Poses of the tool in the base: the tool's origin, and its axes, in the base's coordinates. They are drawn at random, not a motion.
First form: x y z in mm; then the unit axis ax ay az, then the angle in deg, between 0 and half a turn.
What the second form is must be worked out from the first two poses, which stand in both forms.
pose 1, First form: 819 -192 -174 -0.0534 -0.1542 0.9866 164.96
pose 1, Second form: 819 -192 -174 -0.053 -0.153 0.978 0.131
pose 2, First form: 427 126 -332 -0.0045 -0.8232 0.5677 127.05
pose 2, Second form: 427 126 -332 -0.004 -0.737 0.508 0.446
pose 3, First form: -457 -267 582 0.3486 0.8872 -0.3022 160.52
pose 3, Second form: -457 -267 582 0.344 0.874 -0.298 0.169
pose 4, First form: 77 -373 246 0.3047 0.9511 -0.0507 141.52
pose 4, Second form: 77 -373 246 0.288 0.898 -0.048 0.330
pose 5, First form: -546 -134 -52 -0.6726 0.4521 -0.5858 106.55
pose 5, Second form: -546 -134 -52 -0.539 0.362 -0.470 0.598
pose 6, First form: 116 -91 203 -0.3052 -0.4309 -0.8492 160.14
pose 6, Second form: 116 -91 203 -0.301 -0.424 -0.836 0.172
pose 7, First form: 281 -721 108 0.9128 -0.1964 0.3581 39.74
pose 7, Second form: 281 -721 108 0.310 -0.067 0.122 0.940
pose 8, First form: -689 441 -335 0.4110 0.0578 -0.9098 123.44
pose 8, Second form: -689 441 -335 0.362 0.051 -0.801 0.474
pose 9, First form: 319 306 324 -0.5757 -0.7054 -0.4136 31.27
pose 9, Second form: 319 306 324 -0.155 -0.190 -0.111 0.963
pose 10, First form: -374 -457 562 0.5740 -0.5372 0.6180 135.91
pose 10, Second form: -374 -457 562 0.532 -0.498 0.573 0.375
